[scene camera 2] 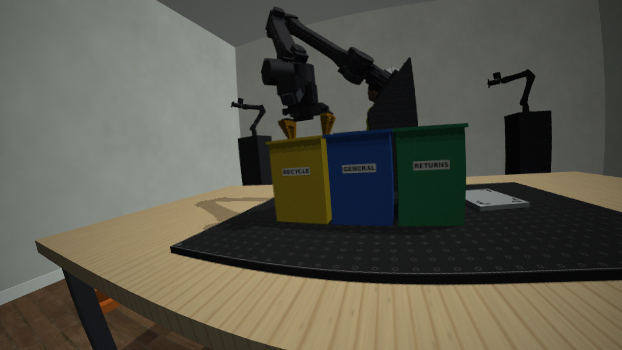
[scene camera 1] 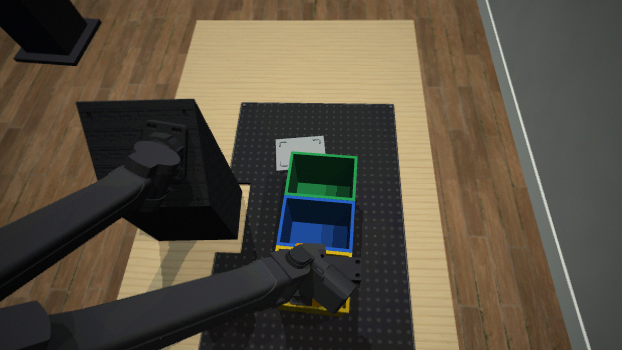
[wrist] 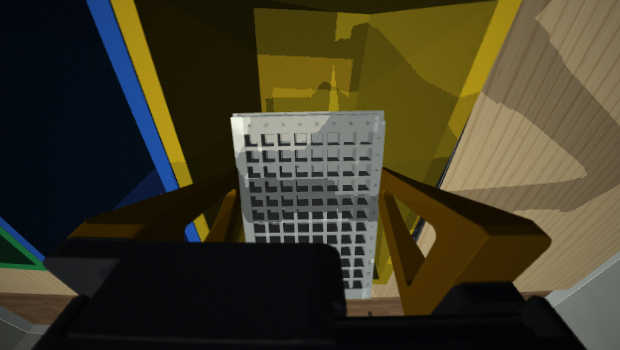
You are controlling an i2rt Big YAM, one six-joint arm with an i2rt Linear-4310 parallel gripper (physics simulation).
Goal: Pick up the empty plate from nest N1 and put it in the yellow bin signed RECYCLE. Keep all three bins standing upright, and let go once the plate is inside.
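Frame: origin at the arm's base, x ahead, y left, z up, level; centimetres.
Where they show: gripper, fingertip midpoint: (wrist: 309,175); arm's base, link origin: (scene camera 2: 389,86) (scene camera 1: 167,149).
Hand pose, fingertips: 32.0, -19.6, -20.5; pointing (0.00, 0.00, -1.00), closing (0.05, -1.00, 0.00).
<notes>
Things, the pixels of their top centre, and the offset from my fingertips, as dx, dy, dz.
- pale plate, top centre: (wrist: 310,252) -2.5, -0.2, +3.7
- yellow bin, top centre: (wrist: 306,193) (scene camera 1: 310,277) (scene camera 2: 308,139) +0.4, +0.2, +2.1
- blue GENERAL bin, top centre: (wrist: 58,184) (scene camera 2: 362,134) (scene camera 1: 316,222) +0.3, +13.2, +2.1
- green RETURNS bin, top centre: (scene camera 2: 423,129) (scene camera 1: 321,175) +0.1, +26.3, +2.1
- white slab with corner marks, top centre: (scene camera 2: 484,196) (scene camera 1: 300,152) -8.8, +42.4, -14.7
The pale plate (wrist: 310,200), a grid of square wells, lies between the orange fingers of my gripper (scene camera 2: 308,135) (wrist: 309,175), which is shut on its two long sides. The yellow bin (scene camera 1: 320,310) (scene camera 2: 300,195) (wrist: 149,75), signed RECYCLE, stands upright below. In the wrist view the plate is over the bin's mouth, its near end towards the bin's near rim. In scene camera 2 the fingertips are at about rim height, and the plate does not show there. In scene camera 1 the arm hides the fingers and plate. The wells look empty.
The blue GENERAL bin (scene camera 1: 317,235) (scene camera 2: 361,195) (wrist: 136,100) stands upright directly beside the yellow one, then the green RETURNS bin (scene camera 1: 320,190) (scene camera 2: 431,195). A white slab with corner marks (scene camera 1: 300,150) (scene camera 2: 495,198) lies beyond it. A black pedestal (scene camera 1: 145,185) stands left of the bins.
</notes>
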